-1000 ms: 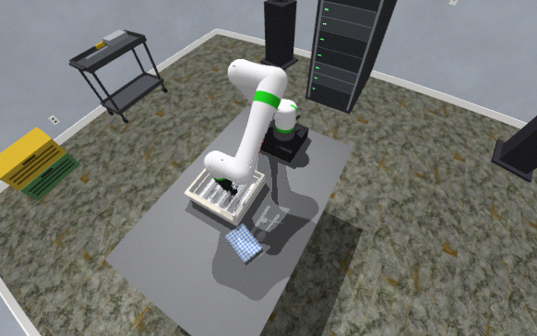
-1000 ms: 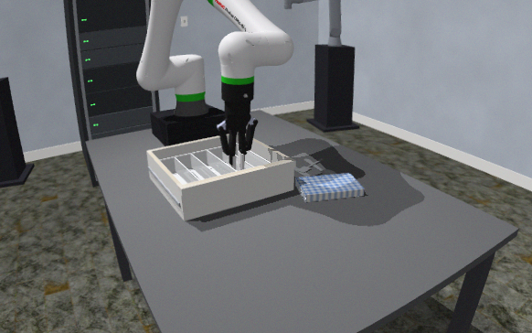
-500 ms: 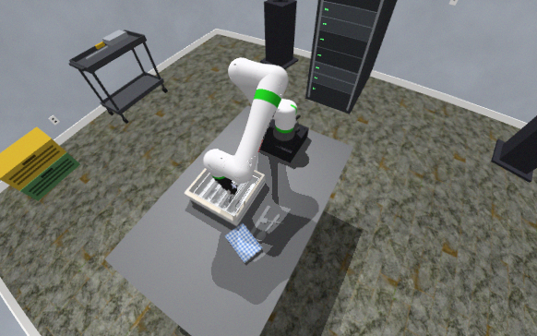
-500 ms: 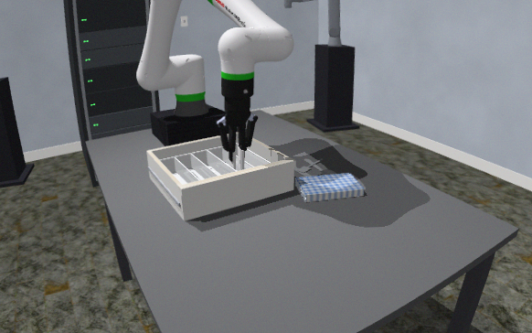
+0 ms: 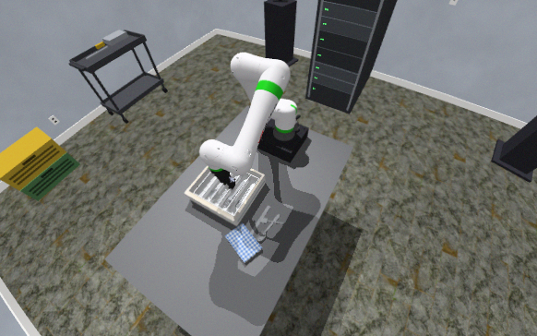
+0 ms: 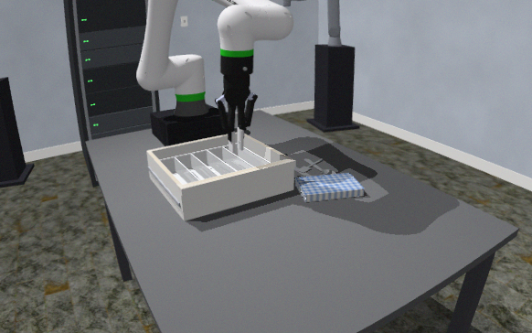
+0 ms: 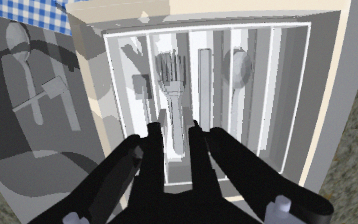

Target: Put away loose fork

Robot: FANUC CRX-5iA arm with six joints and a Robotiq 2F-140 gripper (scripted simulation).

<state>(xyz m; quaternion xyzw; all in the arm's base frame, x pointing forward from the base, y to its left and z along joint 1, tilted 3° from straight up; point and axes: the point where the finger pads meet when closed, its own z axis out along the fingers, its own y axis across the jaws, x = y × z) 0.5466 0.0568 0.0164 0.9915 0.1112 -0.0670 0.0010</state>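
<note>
Now: hand 90 mm above the cream cutlery tray, 60 mm to the left of it and 20 mm past it. Also, from my hand: blue checked napkin 240 mm to the left, 150 mm ahead, 130 mm below.
</note>
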